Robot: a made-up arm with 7 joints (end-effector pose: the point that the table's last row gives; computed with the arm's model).
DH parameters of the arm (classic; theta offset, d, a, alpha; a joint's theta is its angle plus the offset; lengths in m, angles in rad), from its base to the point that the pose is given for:
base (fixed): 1.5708 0 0.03 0
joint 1: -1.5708 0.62 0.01 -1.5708
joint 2: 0 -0.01 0.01 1.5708
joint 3: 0 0.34 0.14 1.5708
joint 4: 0 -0.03 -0.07 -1.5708
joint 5: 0 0.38 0.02 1.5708
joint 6: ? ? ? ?
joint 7: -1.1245 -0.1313 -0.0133 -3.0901
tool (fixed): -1.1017 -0.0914 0 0
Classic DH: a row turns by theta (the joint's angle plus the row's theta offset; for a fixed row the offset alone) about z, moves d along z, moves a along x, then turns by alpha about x.
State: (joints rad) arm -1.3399 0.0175 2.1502 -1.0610 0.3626 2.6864 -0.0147
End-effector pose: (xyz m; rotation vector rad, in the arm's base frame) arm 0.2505 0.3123 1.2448 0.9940 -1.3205 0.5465
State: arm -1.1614 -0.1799 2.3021 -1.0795 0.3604 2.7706 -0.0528
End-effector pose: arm 0.0948 0.4849 1.1717 1.0573 -1.2115 0.9300
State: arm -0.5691 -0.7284 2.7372 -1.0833 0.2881 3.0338 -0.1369
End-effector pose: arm -0.4987 0.4799 0.8221 1.3124 -0.7576 2.0029
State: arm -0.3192 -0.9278 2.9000 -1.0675 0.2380 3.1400 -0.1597
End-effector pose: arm -0.6438 0.2883 0.6769 1.4275 -0.5033 2.3749
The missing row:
joint 6: 0 -0.03 0.06 1.5708
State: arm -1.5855 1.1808 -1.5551 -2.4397 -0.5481 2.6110 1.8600
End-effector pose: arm -0.4579 -0.1177 0.5633 1.1951 -1.0845 1.5752
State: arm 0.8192 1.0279 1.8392 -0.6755 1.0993 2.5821 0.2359
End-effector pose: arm 0.1963 0.6297 1.0398 2.0011 1.6203 -0.0042
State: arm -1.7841 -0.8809 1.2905 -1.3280 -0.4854 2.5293 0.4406
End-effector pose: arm 0.5338 0.2677 1.0093 -1.2608 -1.1834 -0.0228
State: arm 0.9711 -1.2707 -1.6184 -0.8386 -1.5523 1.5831 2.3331
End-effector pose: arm 0.0407 -0.7272 0.8514 0.1180 0.4105 2.6158
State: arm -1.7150 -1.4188 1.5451 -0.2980 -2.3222 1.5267 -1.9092
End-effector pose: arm 0.3329 0.7586 0.7293 -2.5091 1.1387 -1.1508
